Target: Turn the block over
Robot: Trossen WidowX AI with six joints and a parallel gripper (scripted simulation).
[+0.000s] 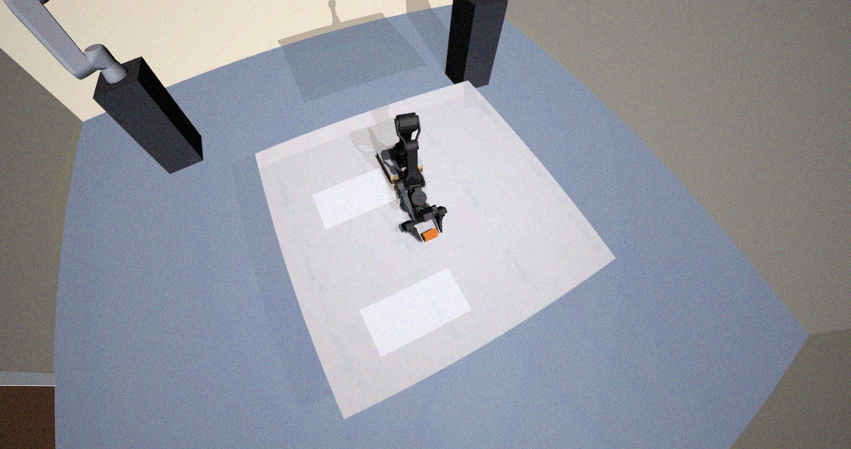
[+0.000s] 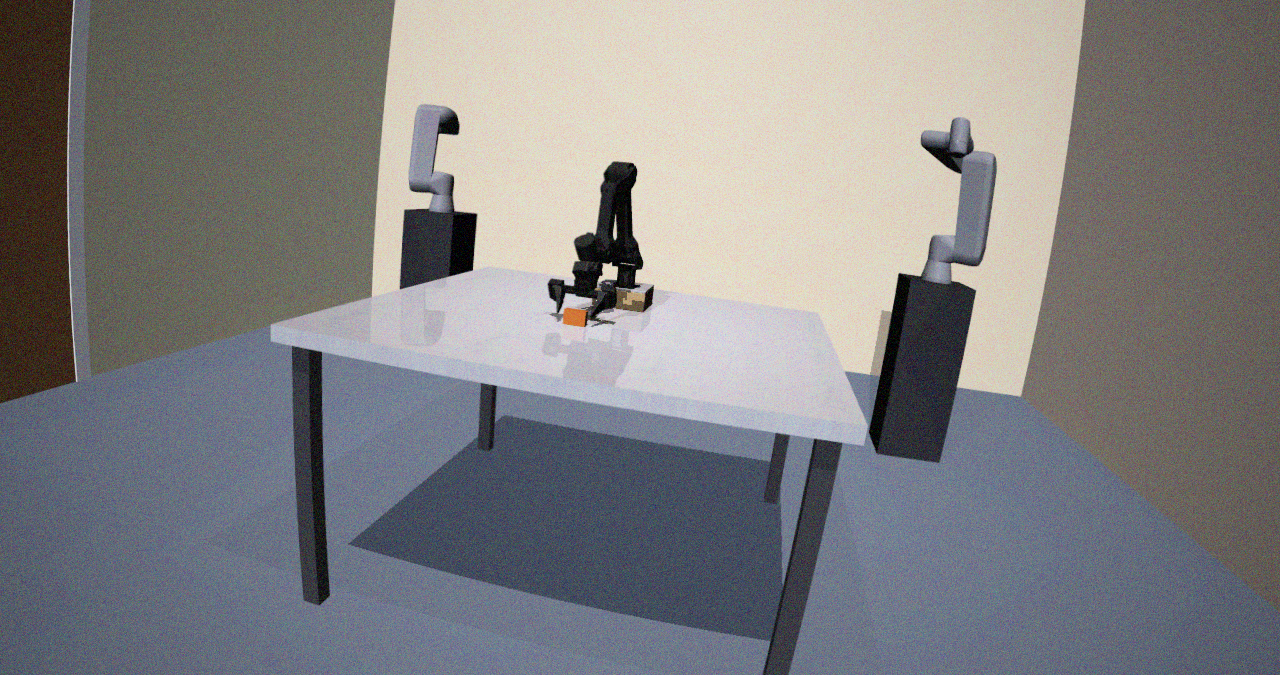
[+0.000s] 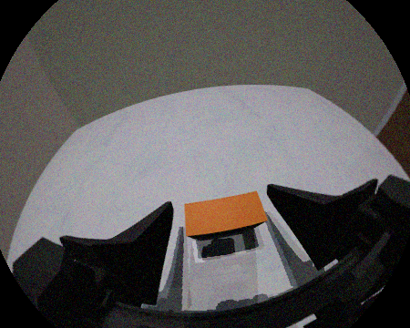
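My gripper tip is now 2 cm past the block and 1 cm above it.
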